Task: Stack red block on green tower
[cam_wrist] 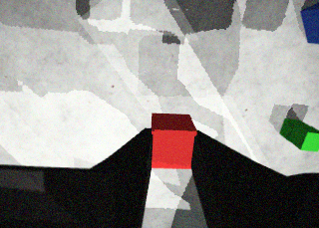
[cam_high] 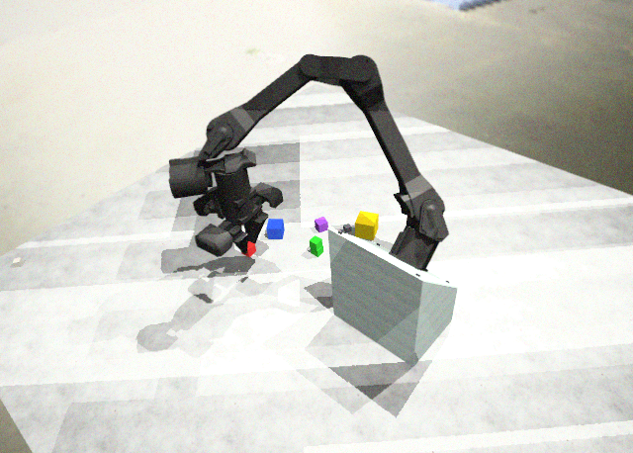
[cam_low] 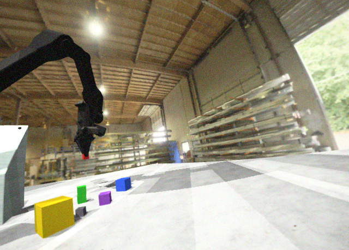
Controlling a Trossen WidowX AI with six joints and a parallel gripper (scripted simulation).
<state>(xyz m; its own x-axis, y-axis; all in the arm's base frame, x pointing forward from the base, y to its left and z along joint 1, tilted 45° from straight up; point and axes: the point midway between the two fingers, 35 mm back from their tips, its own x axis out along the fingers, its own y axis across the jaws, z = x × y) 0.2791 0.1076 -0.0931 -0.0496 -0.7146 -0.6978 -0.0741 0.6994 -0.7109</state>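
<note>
Right now the purple block is 10 mm ahead of my gripper tip, 230 mm to the right of it and 110 mm below it. From my gripper tip the other things lie so: blue block: 90 mm ahead, 150 mm to the right, 110 mm below; then red block: right at my gripper tip; then dark grey block: 50 mm behind, 260 mm to the right, 120 mm below.
</note>
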